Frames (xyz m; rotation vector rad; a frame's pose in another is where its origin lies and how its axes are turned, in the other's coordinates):
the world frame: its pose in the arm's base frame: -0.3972 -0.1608 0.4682 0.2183 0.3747 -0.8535
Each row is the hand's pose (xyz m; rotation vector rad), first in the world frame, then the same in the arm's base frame.
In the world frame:
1: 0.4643 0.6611 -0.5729 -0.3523 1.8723 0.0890
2: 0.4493 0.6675 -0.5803 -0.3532 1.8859 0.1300
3: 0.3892 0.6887 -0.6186 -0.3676 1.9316 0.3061
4: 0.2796 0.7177 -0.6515 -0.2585 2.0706 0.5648
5: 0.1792 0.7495 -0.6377 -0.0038 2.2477 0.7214
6: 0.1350 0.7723 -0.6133 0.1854 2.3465 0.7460
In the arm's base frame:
1: 0.2534 0.1335 -0.2181 0.6643 2.2071 -0.2342
2: 0.2476 0.1505 -0.2185 0.6741 2.2069 -0.1875
3: 0.2190 0.2184 -0.2282 0.6995 2.1972 0.0110
4: 0.1680 0.3237 -0.2126 0.8831 2.1903 0.3056
5: 0.1356 0.4089 -0.1580 1.2004 2.1846 0.4983
6: 0.1324 0.4459 -0.1169 1.4154 2.1795 0.5448

